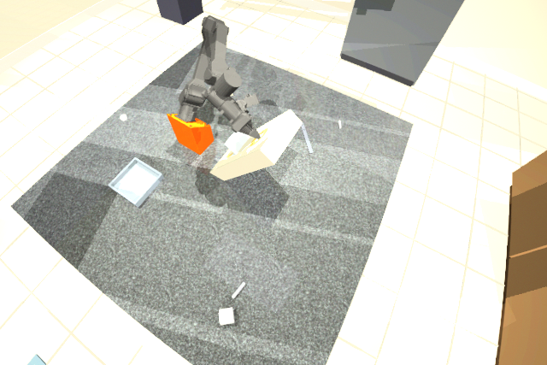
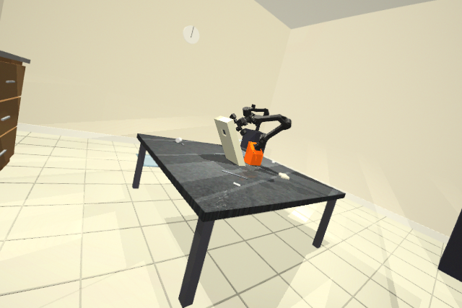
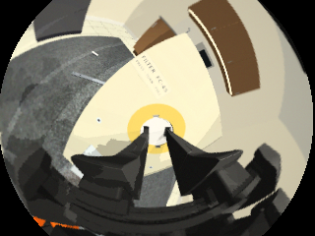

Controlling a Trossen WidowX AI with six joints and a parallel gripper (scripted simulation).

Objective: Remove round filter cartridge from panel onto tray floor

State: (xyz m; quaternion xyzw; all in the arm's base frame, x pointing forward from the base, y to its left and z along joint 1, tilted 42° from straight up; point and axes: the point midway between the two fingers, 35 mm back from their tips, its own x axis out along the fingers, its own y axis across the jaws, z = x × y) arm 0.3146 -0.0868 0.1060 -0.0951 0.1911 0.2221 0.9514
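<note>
Right now the white round filter cartridge is 10 mm below my gripper tip and 10 mm ahead of it. Also, from my gripper tip: short rod: 400 mm to the right, 260 mm below, 170 mm ahead; then cream service panel: 80 mm below, 30 mm behind; then peg: 440 mm to the left, 260 mm below, 170 mm ahead.
</note>
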